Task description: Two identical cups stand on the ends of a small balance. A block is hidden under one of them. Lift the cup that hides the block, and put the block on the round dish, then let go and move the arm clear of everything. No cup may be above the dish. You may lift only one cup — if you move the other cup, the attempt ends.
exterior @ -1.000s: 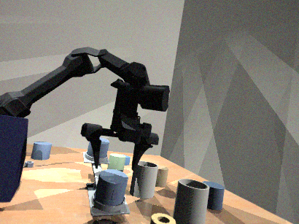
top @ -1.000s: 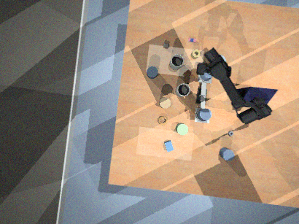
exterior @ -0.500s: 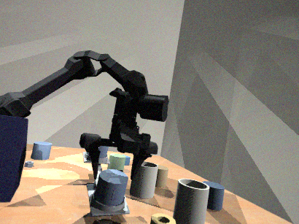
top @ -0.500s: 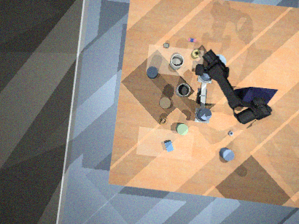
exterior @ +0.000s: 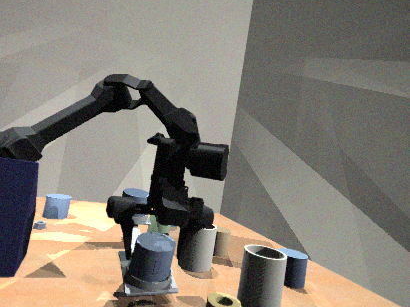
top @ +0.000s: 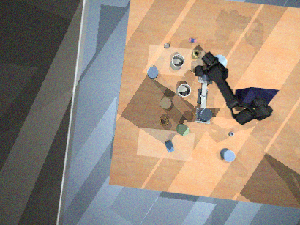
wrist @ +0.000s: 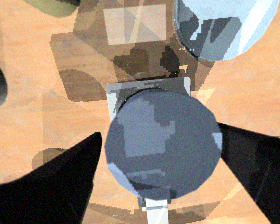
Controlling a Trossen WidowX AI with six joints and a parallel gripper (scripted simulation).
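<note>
My gripper tip is now 8 cm past the pale blue round dish, 10 cm to the left of it and 5 cm above it. From my gripper tip the other things lie so: grey block: 2 cm below; blue block: 17 cm ahead, 49 cm to the left, 4 cm below.
</note>
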